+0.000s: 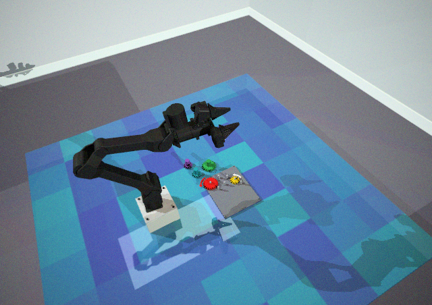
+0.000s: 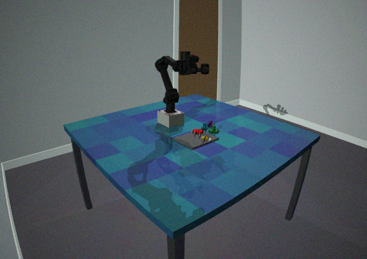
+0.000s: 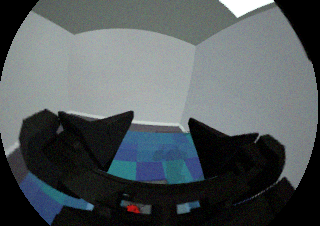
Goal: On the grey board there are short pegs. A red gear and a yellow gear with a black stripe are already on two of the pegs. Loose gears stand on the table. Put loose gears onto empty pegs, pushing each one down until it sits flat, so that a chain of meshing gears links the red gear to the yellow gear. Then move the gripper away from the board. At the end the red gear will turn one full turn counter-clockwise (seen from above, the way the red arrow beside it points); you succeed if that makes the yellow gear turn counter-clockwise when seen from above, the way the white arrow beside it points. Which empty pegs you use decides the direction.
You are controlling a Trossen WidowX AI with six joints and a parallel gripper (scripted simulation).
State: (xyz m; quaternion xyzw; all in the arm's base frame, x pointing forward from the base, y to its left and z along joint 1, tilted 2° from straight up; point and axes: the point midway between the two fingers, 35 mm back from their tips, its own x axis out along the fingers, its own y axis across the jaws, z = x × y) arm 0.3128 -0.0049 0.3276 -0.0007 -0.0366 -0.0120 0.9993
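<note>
Right now the green gear is 70 mm behind my gripper tip, 150 mm to the left of it and 390 mm below it. From my gripper tip the other things lie so: small teal gear (140 mm behind, 120 mm to the left, 390 mm below); then yellow gear (10 mm ahead, 20 mm to the left, 390 mm below); then red gear (100 mm behind, 40 mm to the left, 390 mm below).
</note>
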